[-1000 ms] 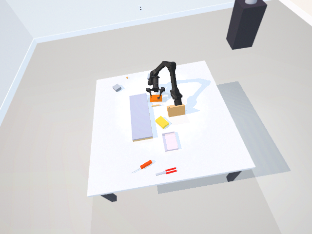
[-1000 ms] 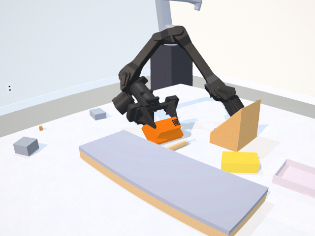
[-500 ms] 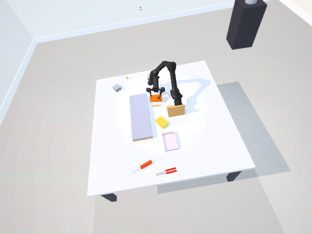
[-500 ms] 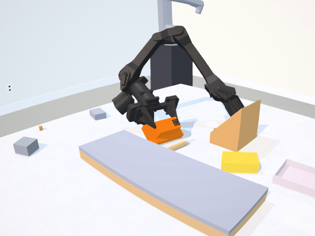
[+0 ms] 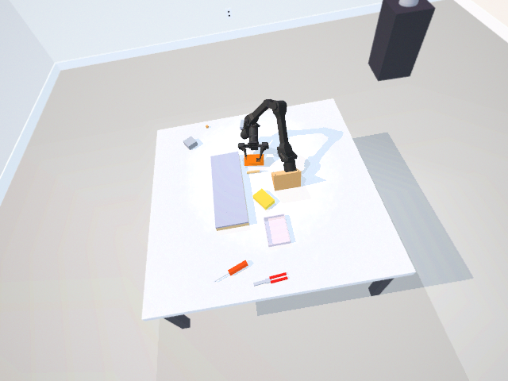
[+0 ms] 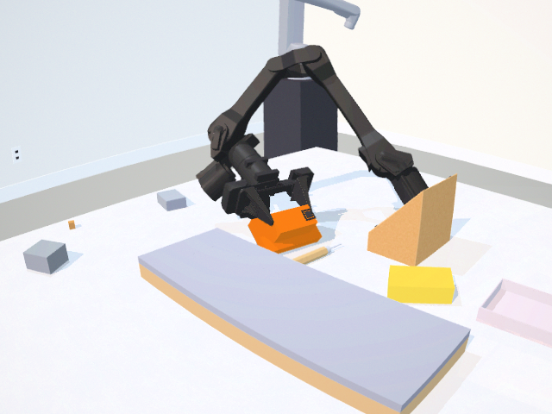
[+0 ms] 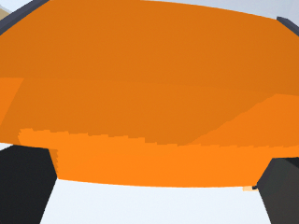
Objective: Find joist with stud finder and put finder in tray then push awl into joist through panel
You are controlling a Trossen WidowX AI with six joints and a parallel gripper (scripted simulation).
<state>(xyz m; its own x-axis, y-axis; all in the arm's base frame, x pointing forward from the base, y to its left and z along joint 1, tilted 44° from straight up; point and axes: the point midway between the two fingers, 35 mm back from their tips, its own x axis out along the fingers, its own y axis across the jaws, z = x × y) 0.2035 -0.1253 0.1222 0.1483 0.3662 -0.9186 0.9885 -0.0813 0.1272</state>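
Right now the orange stud finder is 2 cm behind my gripper tip and 1 cm below it. Round my gripper tip: yellow block: 27 cm to the left, 5 cm below, 3 cm behind; then awl: 6 cm below, 5 cm to the left, 2 cm behind; then pale pink tray: 47 cm to the left, 8 cm behind, 5 cm below.
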